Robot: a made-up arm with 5 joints. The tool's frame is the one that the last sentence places. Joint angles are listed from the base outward.
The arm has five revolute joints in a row. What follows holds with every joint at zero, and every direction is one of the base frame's. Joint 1 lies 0.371 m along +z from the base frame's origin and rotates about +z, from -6.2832 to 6.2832 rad. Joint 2 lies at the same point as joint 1 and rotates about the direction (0, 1, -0.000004), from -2.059 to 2.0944 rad. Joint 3 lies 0.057 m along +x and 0.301 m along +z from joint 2 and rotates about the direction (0, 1, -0.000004), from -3.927 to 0.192 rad. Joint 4 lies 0.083 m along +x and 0.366 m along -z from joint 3 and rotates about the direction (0, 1, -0.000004), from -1.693 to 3.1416 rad. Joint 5 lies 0.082 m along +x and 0.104 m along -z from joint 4 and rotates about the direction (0, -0.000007, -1), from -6.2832 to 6.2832 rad. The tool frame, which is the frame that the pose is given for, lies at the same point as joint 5; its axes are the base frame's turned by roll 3.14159, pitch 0 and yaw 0 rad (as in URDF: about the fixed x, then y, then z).
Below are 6 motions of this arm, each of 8 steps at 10 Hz.
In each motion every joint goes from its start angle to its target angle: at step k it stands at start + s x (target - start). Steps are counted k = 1, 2, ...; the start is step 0. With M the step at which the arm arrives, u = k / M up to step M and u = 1 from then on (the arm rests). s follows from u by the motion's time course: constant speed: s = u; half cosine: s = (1 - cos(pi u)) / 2; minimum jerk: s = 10 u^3 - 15 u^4 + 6 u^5.
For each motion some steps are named. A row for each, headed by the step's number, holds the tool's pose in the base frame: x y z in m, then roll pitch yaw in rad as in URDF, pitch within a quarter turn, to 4 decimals.
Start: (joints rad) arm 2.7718 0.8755 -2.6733 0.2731 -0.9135
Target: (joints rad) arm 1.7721 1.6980 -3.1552 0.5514 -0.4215
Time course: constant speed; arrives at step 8
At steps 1, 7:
1: -0.6507 0.3511 0.7091 1.7342 -0.7122 -2.1729
7: -0.2572 0.7602 0.3741 2.5327 -0.8287 2.6547

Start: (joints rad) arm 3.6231 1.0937 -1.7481 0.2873 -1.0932
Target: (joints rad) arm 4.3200 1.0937 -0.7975 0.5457 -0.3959
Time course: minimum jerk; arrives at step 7
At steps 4, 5, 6, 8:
4: -0.2607 -0.3438 -0.0301 -2.8923 0.3124 -1.5277
5: -0.1505 -0.2799 -0.0484 -2.7826 0.5750 -1.4600
6: -0.1014 -0.2341 -0.0472 -2.7406 0.7289 -1.4125
8: -0.0930 -0.2247 -0.0461 -2.7339 0.7590 -1.4028

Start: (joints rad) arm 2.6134 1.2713 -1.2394 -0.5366 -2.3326
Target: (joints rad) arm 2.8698 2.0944 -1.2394 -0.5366 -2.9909
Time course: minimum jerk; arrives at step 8
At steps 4, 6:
4: -0.2782 0.1176 -0.1814 3.0985 0.0826 -0.8816
6: -0.1041 0.0320 -0.2491 -3.0901 -0.2275 -0.5231

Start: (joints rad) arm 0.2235 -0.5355 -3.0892 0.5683 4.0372
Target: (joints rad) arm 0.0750 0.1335 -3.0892 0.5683 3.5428
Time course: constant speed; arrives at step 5
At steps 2, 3, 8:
2: -0.2220 -0.0368 1.1421 0.2323 0.2679 0.8934
3: -0.1191 -0.0161 1.1652 0.2899 0.3965 0.7920
8: 0.0938 0.0071 1.1687 0.3516 0.6820 0.6021

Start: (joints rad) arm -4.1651 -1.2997 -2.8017 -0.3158 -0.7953
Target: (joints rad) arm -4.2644 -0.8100 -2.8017 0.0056 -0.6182
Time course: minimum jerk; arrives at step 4
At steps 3, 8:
3: 0.2519 -0.5106 0.9326 -0.3484 0.4326 -1.8264
8: 0.2332 -0.4853 0.9648 -0.2826 0.3737 -1.7948

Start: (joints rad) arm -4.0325 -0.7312 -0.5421 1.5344 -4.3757
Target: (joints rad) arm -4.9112 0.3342 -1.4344 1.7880 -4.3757
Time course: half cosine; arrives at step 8
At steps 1, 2, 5, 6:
1: -0.1666 0.2208 0.4865 2.8791 -0.0906 0.3217
2: -0.1583 0.2574 0.4925 2.8350 -0.1052 0.2308
5: -0.0319 0.4404 0.4677 2.6111 -0.1753 -0.2165
6: 0.0337 0.4799 0.4421 2.5435 -0.1946 -0.3466

